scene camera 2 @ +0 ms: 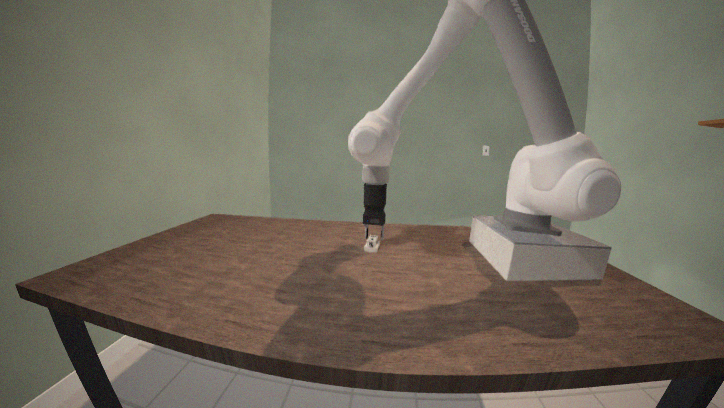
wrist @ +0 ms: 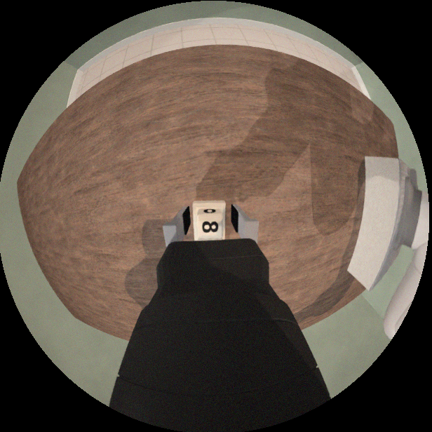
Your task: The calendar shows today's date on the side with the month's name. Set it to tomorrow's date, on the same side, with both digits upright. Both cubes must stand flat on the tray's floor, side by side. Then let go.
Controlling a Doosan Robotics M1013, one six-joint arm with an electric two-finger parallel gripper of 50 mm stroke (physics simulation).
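Frame: origin at the arm's base, x ahead, y left, z up, level; metres.
Seen in the pictures: gripper, fingertip midpoint: [scene camera 2: 374, 238]; arm's base at its link origin: [scene camera 2: 524, 226].
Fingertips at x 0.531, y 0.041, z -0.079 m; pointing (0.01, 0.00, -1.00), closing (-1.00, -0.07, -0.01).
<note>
Offsets run from my fingertips to a thing's top centre. "spot": to the spot under its first point. Level surfaces: height alone.
A small cream tray @(spot: dz -0.018, dx -0.001, dy +0.062 m) [scene camera 2: 370, 249] [wrist: 209, 203] sits on the table. A cream cube [wrist: 210, 227] stands in it, with a black 8 on its top face lying sideways and a 0 on the face toward the top of the wrist view. In the scene view, the cubes @(dz +0.013, dx -0.001, dy +0.043 m) [scene camera 2: 372, 243] are too small for their digits or the month's name to be read. A second cube cannot be told apart in the wrist view, where my gripper's body covers the tray's near end. My gripper [scene camera 2: 374, 236] [wrist: 210, 213] points down, open and empty, its fingers on either side of the cube with gaps.
The brown wooden table @(dz -0.027 m) [scene camera 2: 202, 283] [wrist: 125, 150] carries the tray and the robot's pale base block [scene camera 2: 559, 262] [wrist: 375, 215], which stands to the right in both views. The arm's shadow falls across the table.
</note>
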